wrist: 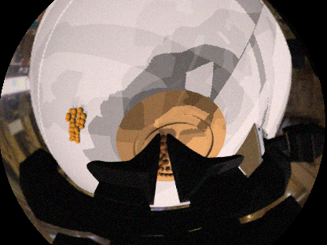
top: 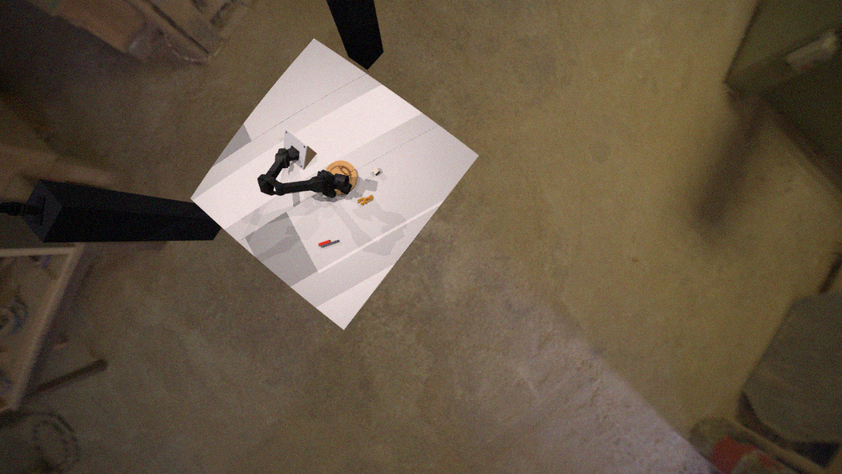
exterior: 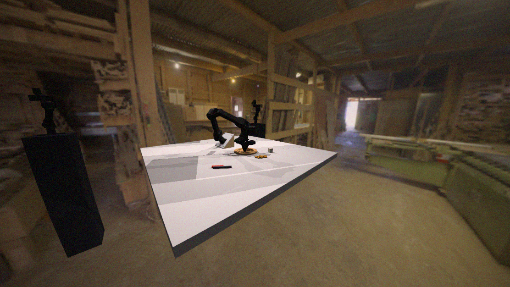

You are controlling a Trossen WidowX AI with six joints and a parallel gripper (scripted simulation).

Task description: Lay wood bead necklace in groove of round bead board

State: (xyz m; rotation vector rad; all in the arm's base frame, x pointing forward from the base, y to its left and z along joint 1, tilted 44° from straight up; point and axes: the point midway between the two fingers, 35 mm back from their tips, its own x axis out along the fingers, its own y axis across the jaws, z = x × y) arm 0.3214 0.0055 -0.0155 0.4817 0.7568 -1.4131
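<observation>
The small grey cube lies 12 cm ahead of my gripper tip and 19 cm to the left of it. From my gripper tip the other things lie so: black marker: 15 cm ahead, 31 cm to the right, 1 cm below.
</observation>
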